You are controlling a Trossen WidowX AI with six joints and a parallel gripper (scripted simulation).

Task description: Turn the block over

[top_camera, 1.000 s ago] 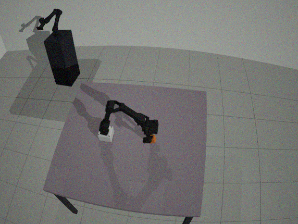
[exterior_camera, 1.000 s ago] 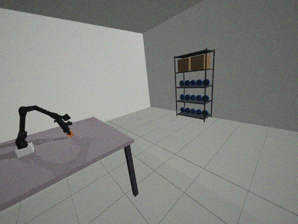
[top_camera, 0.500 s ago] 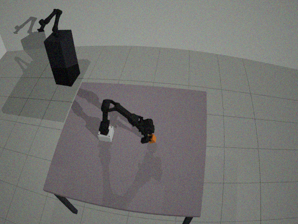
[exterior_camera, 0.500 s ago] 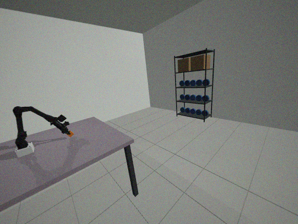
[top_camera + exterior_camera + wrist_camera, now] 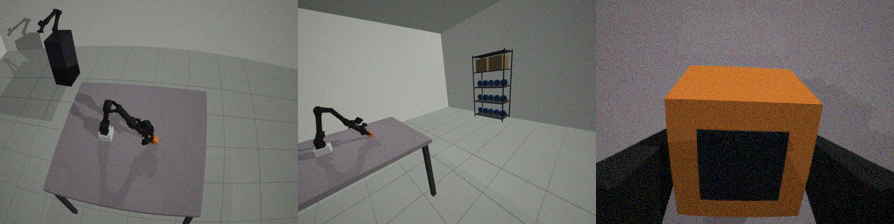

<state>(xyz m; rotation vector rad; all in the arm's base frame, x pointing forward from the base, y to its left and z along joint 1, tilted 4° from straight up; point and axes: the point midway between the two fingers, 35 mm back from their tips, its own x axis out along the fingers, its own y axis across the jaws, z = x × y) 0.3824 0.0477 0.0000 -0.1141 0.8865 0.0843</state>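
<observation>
The orange block lies 10 mm behind my gripper tip and 10 mm above it.
</observation>
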